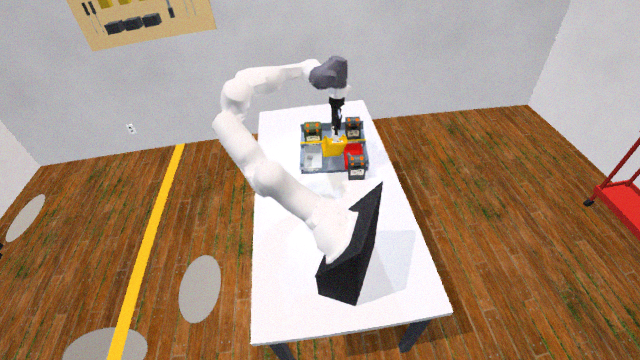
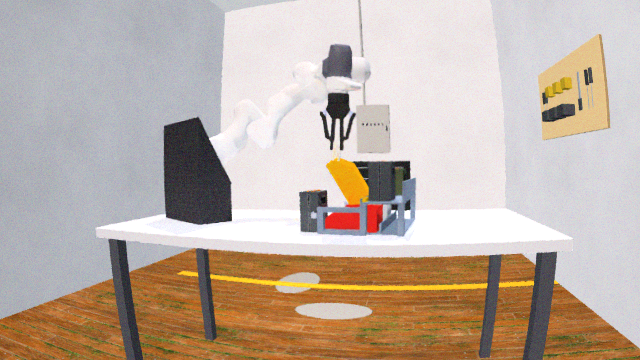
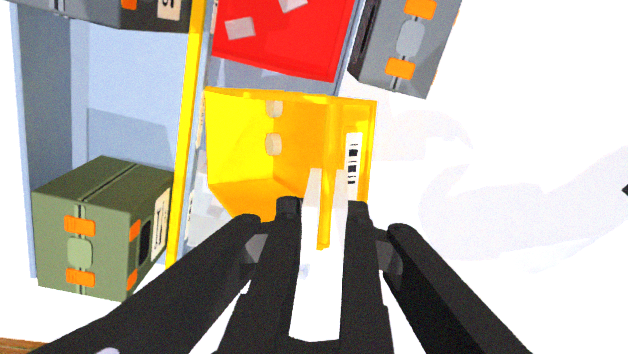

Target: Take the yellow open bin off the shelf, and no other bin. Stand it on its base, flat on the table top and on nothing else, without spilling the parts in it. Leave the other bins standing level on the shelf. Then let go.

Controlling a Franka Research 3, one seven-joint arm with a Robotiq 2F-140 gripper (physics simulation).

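The yellow open bin (image 1: 331, 149) (image 2: 348, 181) (image 3: 300, 125) is tipped steeply, its gripped end up and its far end down near the shelf (image 1: 302, 169) (image 2: 363, 220) (image 3: 130, 75). Whether the low end touches the shelf is unclear. My gripper (image 1: 335, 135) (image 2: 337, 156) (image 3: 328, 189) is shut on the bin's upper end wall, pointing down. Two pale round parts (image 3: 274, 144) show inside the bin, toward its low end. The red bin (image 1: 353, 148) (image 2: 345, 221) (image 3: 290, 50) and the whitish bin (image 1: 313, 158) (image 3: 200, 220) are in the shelf on either side, the whitish one partly hidden.
A dark grey case (image 1: 356, 170) (image 2: 312, 211) (image 3: 400, 55) stands at the shelf's front corner beside the red bin. A green case (image 1: 313, 131) (image 3: 80, 225) and another dark case (image 1: 353, 127) (image 2: 381, 180) (image 3: 150, 15) stand on the raised back level behind a yellow strip (image 3: 187, 115).
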